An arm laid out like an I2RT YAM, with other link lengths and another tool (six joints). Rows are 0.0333 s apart.
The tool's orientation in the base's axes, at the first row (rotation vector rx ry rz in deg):
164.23, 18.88, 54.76
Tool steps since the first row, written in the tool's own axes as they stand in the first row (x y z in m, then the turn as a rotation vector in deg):
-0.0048, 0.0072, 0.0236, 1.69, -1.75, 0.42
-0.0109, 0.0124, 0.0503, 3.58, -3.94, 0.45
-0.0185, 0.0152, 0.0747, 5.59, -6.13, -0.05
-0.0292, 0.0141, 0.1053, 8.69, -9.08, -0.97
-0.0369, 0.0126, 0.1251, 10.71, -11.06, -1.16
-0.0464, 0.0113, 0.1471, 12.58, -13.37, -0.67
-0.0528, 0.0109, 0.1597, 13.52, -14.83, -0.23
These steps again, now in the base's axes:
0.0117, -0.0088, -0.0204, 1.27, 2.09, 0.36
0.0239, -0.0160, -0.0444, 2.38, 4.66, 1.07
0.0332, -0.0212, -0.0678, 3.27, 7.28, 2.28
0.0431, -0.0236, -0.0986, 4.63, 10.90, 4.33
0.0488, -0.0245, -0.1191, 5.75, 13.30, 5.33
0.0544, -0.0261, -0.1424, 7.10, 15.97, 5.64
0.0570, -0.0276, -0.1562, 7.85, 17.60, 5.60

